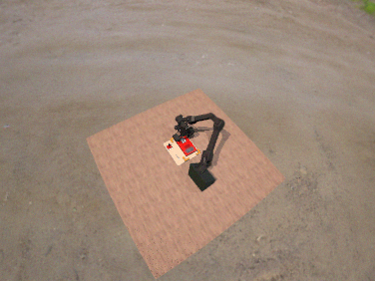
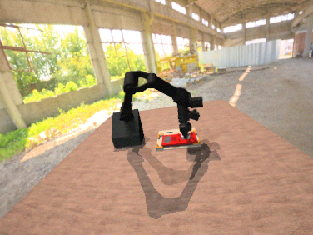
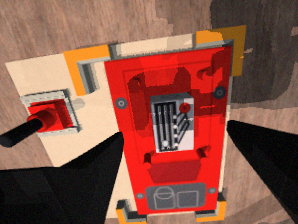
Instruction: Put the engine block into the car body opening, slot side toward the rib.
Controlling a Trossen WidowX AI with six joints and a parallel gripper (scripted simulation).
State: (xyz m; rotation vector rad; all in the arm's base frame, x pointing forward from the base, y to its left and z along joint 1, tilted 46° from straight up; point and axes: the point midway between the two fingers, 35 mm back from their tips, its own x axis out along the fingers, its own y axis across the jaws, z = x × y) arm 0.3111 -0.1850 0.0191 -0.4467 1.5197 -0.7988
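Right now my gripper tip is 2 cm above the engine block. Round my gripper tip: cream base plate: 4 cm to the left, 4 cm behind, 3 cm below.
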